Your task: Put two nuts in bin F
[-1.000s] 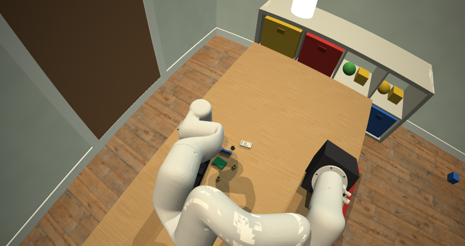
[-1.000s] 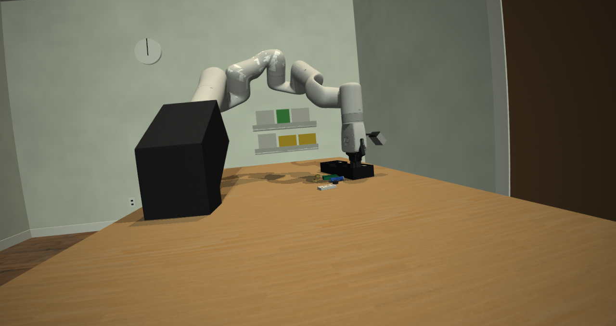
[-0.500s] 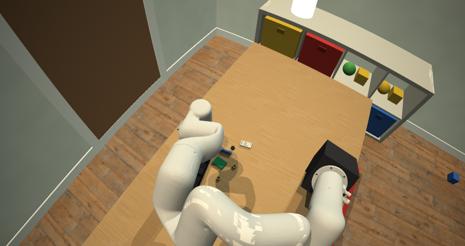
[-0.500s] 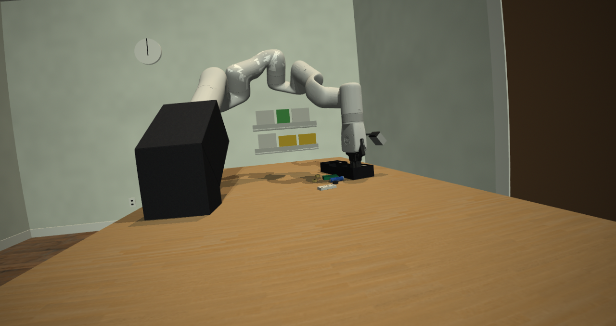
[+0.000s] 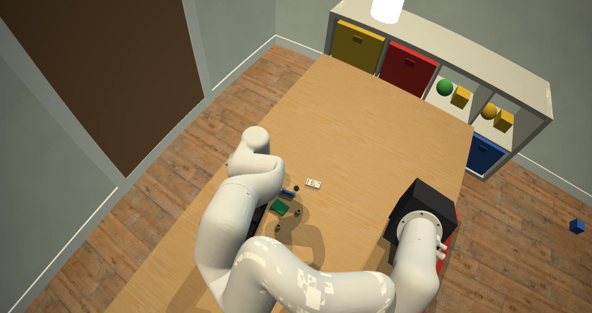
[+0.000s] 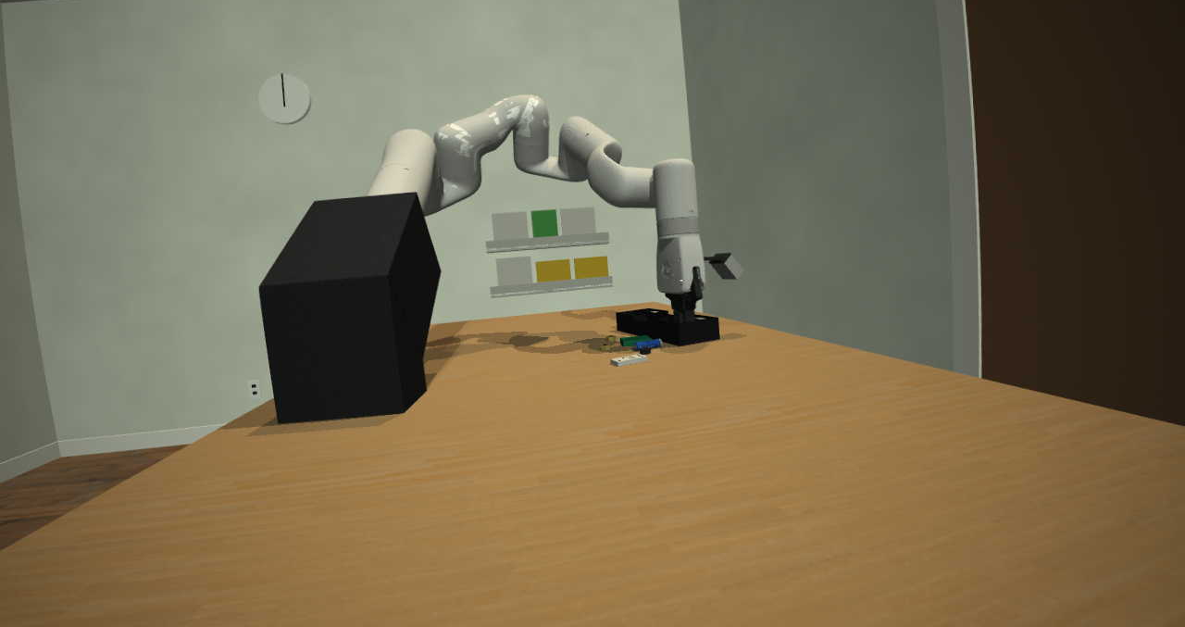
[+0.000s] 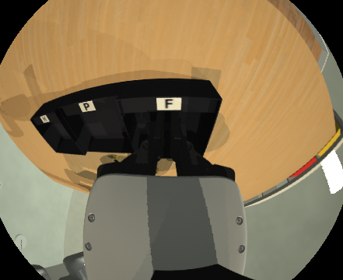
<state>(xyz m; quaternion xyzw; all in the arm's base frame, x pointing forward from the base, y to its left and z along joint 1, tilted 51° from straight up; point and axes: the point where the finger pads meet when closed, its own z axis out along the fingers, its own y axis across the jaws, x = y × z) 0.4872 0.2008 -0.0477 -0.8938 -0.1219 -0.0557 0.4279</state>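
Right now my hand is 20 mm past the black bin marked F, 80 mm to the right of it and 20 mm above it. The rest, counted from my hand: black nut (90 mm behind, 80 mm to the right, 30 mm below); then blue cylinder (80 mm behind, 50 mm to the right, 30 mm below); then green block (90 mm behind, 10 mm to the left, 30 mm below).
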